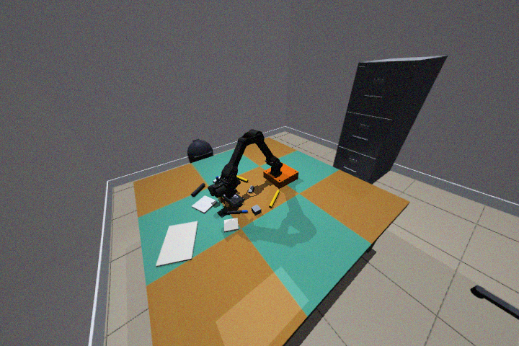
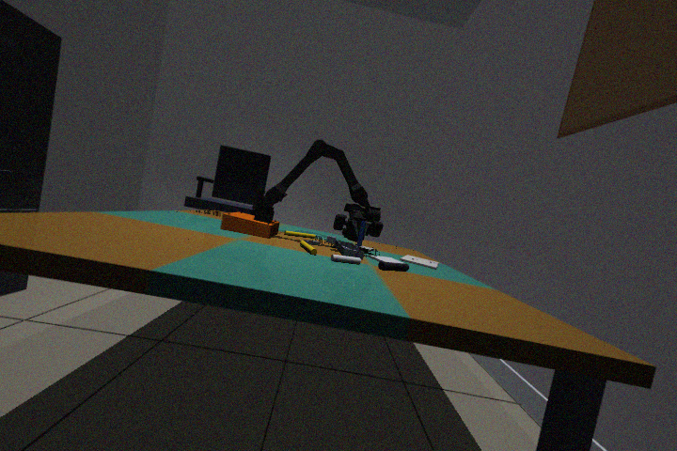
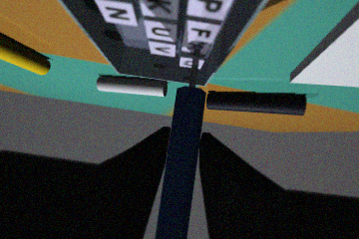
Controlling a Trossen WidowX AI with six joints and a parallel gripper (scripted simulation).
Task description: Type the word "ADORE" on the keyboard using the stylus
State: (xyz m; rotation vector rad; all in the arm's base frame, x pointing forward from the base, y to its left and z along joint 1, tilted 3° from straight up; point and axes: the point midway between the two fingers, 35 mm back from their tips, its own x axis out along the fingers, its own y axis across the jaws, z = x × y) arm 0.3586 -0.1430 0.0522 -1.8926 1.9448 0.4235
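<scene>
The blue pen is 20 mm ahead of my gripper tip, 230 mm to the left of it and 60 mm below it. From my gripper tip the other things lie so: white marker (70 mm behind, 140 mm to the right, 60 mm below); then blue stylus (10 mm below); then dark marker (90 mm ahead, 130 mm to the right, 60 mm below).
</scene>
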